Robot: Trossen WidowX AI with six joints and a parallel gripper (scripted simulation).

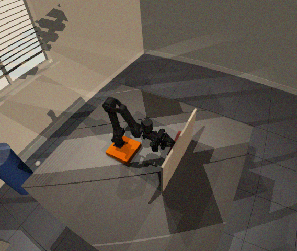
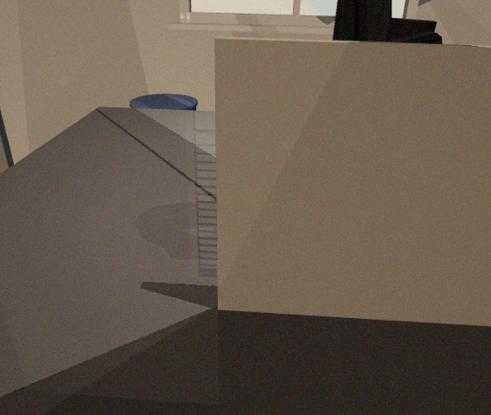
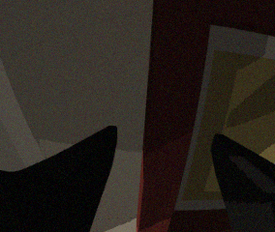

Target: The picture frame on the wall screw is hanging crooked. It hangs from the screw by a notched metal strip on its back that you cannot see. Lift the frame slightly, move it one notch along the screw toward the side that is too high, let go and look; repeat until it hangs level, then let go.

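My gripper tip is now 10 mm short of the picture frame, 20 mm to the right of it and 50 mm above it. Round my gripper tip: beige wall panel 20 mm ahead, 10 mm to the left, 60 mm below.
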